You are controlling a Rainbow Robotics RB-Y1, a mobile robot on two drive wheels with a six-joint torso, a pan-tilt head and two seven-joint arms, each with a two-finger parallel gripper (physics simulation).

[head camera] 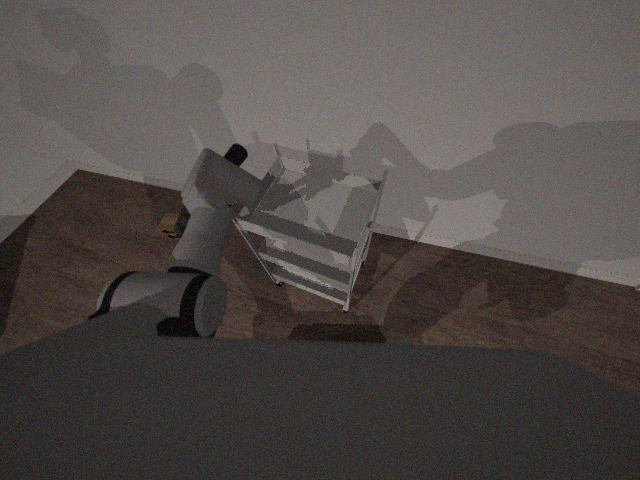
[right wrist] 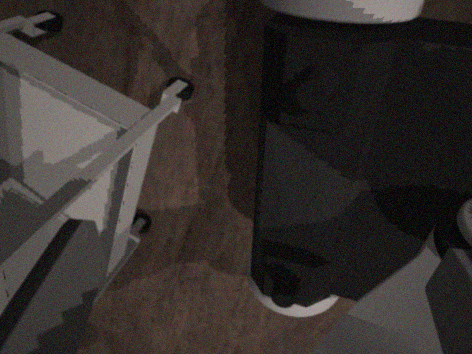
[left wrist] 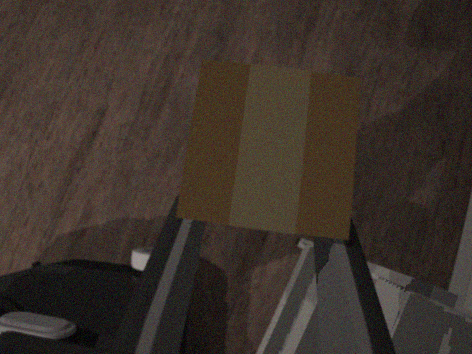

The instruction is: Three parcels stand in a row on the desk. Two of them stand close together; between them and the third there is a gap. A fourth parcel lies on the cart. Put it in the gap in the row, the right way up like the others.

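Frame: origin at the robot's base, x ahead, y left, z up, level; metres.
Where they show: left gripper, between the fingertips: [head camera: 183,226] [left wrist: 260,217]; right gripper, between the fingertips: [right wrist: 269,256].
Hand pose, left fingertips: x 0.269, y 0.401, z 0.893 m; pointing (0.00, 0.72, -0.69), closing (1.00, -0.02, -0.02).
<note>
After its pixels a point has its place.
An orange-brown parcel with a paler middle stripe [head camera: 170,223] @(y 0.421, x 0.264, z 0.918 m) [left wrist: 270,150] @(y 0.420, x 0.270, z 0.919 m) is held between the fingertips of my left gripper [left wrist: 260,217] @(y 0.401, x 0.269, z 0.893 m). In the head view the parcel shows at the left, beside my left forearm, over the wood floor; the forearm hides most of the gripper. My left gripper is shut on the parcel. The white cart [head camera: 305,233] @(y 0.110, x 0.385, z 0.664 m) [right wrist: 75,77] @(y -0.108, x 0.401, z 0.151 m) stands right of the left arm in the head view; no parcel shows on its visible top. My right gripper [right wrist: 269,256] @(y -0.253, x -0.027, z 0.543 m) is open and empty, with the cart below at the left. The desk and its row do not show.
The robot's black base [left wrist: 55,290] @(y 0.149, x -0.306, z 0.170 m) [right wrist: 320,160] @(y -0.064, x -0.016, z 0.191 m) shows at the lower left in the left wrist view and at the right in the right wrist view. A grey wall [head camera: 320,62] @(y 0.055, x 0.877, z 0.982 m) rises behind the cart. Brown wood floor [head camera: 103,222] @(y 1.704, x 0.865, z 0.001 m) surrounds the cart.
</note>
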